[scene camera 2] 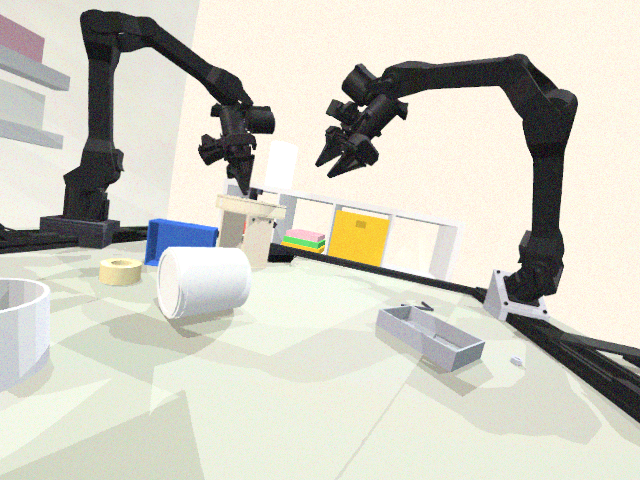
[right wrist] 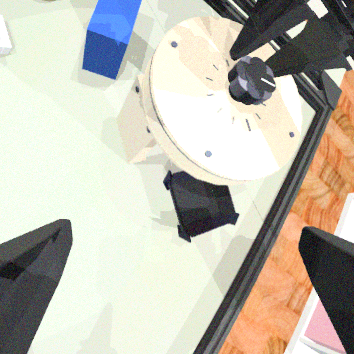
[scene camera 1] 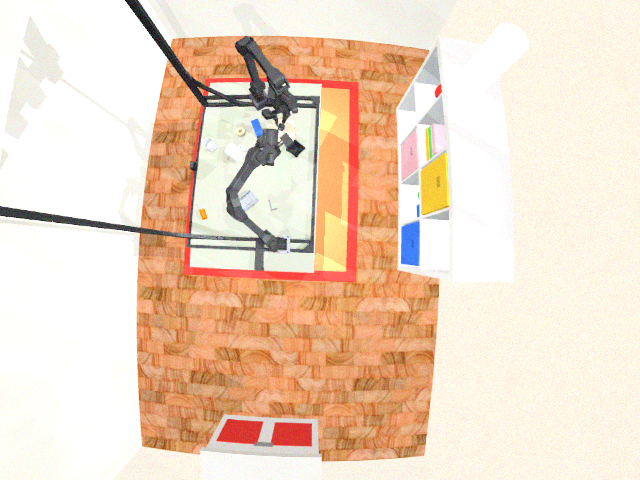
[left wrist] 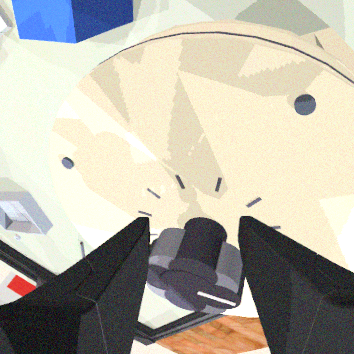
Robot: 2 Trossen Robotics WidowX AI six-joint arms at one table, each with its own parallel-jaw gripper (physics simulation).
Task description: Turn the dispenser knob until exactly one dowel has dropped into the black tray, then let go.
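Places are measured from the left arm's base along level axes (x right, y ahead, z up), in centimetres.
Pixels of known places: left gripper, fingertip midpoint: [scene camera 2: 246, 192] [right wrist: 244, 66] [scene camera 1: 279, 125] [left wrist: 193, 226]; right gripper, fingertip midpoint: [scene camera 2: 321, 171] [right wrist: 188, 234]; left arm's base at its link origin: [scene camera 2: 84, 218] [scene camera 1: 259, 97]; right arm's base at its link origin: [scene camera 2: 520, 291] [scene camera 1: 283, 244].
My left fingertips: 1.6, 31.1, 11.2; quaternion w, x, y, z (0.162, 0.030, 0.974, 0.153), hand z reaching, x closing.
Note:
For each thing: its middle in the pictures, then the offset to it from my left fingertips, as dx, dy, dz.
- dispenser at the middle of its body: [left wrist: 212, 208] [right wrist: 228, 98] [scene camera 2: 251, 206] [scene camera 1: 282, 130] +0.0, +1.8, -2.8
- black tray at the middle of its body: [right wrist: 199, 199] [scene camera 2: 275, 255] [scene camera 1: 295, 149] -2.8, +10.3, -14.7
- blue box at the middle of its body: [right wrist: 113, 22] [scene camera 2: 183, 245] [scene camera 1: 258, 130] +10.2, -11.1, -11.9
- white cylinder at the middle of its body: [scene camera 2: 203, 281] [scene camera 1: 236, 151] +28.0, -7.1, -12.5
- tan ring at the middle of its body: [scene camera 2: 121, 271] +19.6, -18.3, -14.6
- grey open tray at the middle of its body: [scene camera 2: 427, 332] [left wrist: 15, 212] [scene camera 1: 246, 201] +38.8, +22.2, -14.6
The dispenser [scene camera 2: 250, 206] [left wrist: 150, 125] [right wrist: 200, 100] is a pale round drum on legs, its face ringed with short marks. Its dark lobed knob [left wrist: 195, 280] [right wrist: 255, 82] carries a white line, pointing to the lower right in the right wrist view. My left gripper [scene camera 2: 246, 191] [left wrist: 193, 226] [right wrist: 244, 66] is shut on the knob, one finger on either side. My right gripper [scene camera 2: 323, 170] [right wrist: 188, 234] is open and empty, in the air. The black tray [scene camera 1: 295, 148] [right wrist: 202, 205] lies at the dispenser's foot; no dowel shows in it. The drum's inside is hidden.
A blue box [scene camera 1: 256, 127] [scene camera 2: 180, 240] [right wrist: 107, 40] stands beside the dispenser. A white cylinder [scene camera 2: 206, 281] lies on its side near a tan ring [scene camera 2: 106, 273]. A grey open tray [scene camera 2: 413, 335] is at the right in scene camera 2. A black frame rail [right wrist: 250, 250] runs past the black tray.

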